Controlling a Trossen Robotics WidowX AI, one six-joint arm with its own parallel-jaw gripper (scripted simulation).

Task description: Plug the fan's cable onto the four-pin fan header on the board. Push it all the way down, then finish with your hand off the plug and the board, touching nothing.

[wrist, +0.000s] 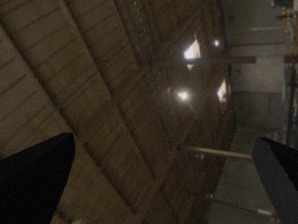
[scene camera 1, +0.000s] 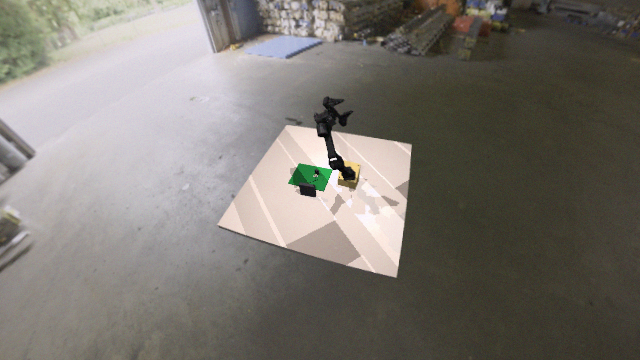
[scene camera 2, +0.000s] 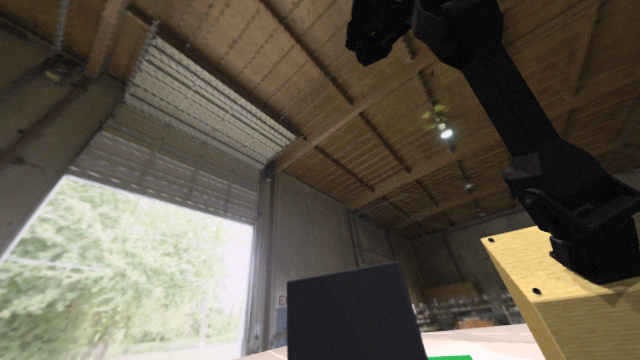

Scene:
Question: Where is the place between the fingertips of my gripper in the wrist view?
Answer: At 166, 145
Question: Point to a black fan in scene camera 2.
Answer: At 366, 306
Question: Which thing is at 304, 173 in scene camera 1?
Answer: A green board.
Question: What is my gripper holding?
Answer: Nothing.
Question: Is my gripper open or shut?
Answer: Open.

